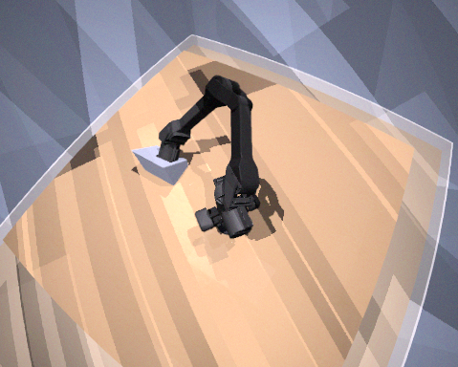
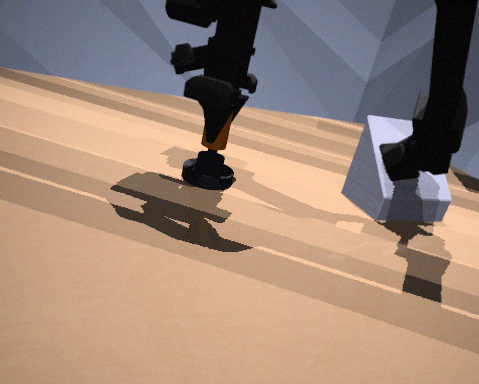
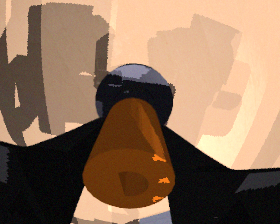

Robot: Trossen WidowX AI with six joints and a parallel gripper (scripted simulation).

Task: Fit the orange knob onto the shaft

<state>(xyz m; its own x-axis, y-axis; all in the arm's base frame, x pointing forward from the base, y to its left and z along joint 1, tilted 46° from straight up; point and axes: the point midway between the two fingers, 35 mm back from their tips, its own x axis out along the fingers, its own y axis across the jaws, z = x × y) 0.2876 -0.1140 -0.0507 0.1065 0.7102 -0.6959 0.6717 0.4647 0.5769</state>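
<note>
My gripper tip is now 2 cm below the orange knob. Also, from my gripper tip: dark pedestal: 4 cm below.
</note>
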